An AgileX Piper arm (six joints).
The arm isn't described. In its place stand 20 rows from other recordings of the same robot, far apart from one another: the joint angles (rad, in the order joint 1, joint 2, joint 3, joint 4, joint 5, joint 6), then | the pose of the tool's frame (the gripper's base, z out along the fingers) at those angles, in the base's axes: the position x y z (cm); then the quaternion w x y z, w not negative.
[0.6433 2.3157 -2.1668 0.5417 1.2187 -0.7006] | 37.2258 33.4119 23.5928 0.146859 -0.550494 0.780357 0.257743
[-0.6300 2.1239 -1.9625 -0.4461 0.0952 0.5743] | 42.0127 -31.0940 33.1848 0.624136 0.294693 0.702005 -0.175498
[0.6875 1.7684 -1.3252 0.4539 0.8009 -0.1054] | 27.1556 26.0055 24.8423 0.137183 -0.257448 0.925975 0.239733
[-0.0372 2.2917 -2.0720 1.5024 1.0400 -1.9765] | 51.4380 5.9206 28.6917 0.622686 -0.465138 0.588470 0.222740
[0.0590 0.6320 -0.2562 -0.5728 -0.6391 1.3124] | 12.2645 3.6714 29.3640 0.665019 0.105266 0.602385 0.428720
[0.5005 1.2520 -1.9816 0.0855 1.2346 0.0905] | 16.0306 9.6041 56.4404 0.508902 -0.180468 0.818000 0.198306
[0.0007 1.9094 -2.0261 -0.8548 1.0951 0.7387] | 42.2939 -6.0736 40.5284 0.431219 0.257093 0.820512 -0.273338
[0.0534 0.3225 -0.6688 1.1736 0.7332 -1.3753] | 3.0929 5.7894 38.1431 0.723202 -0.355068 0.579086 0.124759
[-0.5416 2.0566 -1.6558 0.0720 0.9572 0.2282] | 37.8299 -22.1341 21.1505 0.152536 0.385927 0.909792 0.008493
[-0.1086 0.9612 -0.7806 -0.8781 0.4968 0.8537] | 19.3962 -5.4721 34.0110 0.526099 0.161886 0.816278 -0.175224
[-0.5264 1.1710 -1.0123 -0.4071 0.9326 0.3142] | 18.1393 -13.8877 33.1361 0.252188 0.319553 0.887123 -0.217483
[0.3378 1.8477 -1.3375 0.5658 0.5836 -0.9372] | 37.2157 15.9217 23.1431 0.318153 -0.403559 0.848821 0.124186
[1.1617 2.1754 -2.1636 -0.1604 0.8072 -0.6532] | 21.1831 46.2196 31.4235 0.411912 -0.733945 0.539264 0.029122
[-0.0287 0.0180 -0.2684 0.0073 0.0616 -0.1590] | 3.5195 -0.0969 29.5290 0.794426 -0.037251 0.601959 -0.071722
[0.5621 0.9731 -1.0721 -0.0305 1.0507 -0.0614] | 14.8852 9.0913 37.7006 0.338760 -0.290175 0.892180 0.071105
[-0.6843 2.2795 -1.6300 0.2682 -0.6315 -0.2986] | 39.9152 -34.4000 20.1852 0.650650 0.258474 0.638392 -0.319845
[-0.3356 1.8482 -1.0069 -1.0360 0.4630 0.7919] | 32.6004 -15.0743 15.7542 0.215755 0.121283 0.935161 -0.253406
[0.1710 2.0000 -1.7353 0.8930 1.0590 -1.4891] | 42.1498 13.5504 28.4242 0.367512 -0.557887 0.707861 0.229411
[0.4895 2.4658 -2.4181 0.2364 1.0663 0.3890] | 46.8860 27.0923 22.5738 0.192659 -0.020908 0.956672 0.217312
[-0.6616 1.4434 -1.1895 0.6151 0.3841 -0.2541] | 27.3981 -18.8402 34.6630 0.521675 0.353959 0.776229 0.006050
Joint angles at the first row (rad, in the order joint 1, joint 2, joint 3, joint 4, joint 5, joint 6):
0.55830, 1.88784, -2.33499, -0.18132, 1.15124, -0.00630
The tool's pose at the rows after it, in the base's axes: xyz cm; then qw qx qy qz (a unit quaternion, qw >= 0):
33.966 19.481 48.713 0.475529 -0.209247 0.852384 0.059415
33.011 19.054 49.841 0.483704 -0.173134 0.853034 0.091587
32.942 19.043 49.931 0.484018 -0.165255 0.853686 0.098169
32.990 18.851 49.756 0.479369 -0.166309 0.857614 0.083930
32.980 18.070 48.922 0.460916 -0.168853 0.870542 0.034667
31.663 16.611 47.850 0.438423 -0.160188 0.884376 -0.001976
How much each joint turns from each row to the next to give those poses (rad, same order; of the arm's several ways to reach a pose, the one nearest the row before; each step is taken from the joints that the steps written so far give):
0.00000, -0.03226, -0.00004, 0.00356, 0.00118, 0.06817
0.00000, -0.02894, 0.00004, 0.01724, -0.00416, 0.08002
-0.00001, -0.00205, 0.00002, 0.00322, -0.00209, 0.01836
0.00000, 0.00085, 0.00104, -0.02159, 0.01812, -0.00436
0.00001, -0.01655, 0.04632, -0.07606, 0.04290, -0.00971
-0.00001, -0.09177, 0.16601, -0.06585, 0.00217, 0.03060

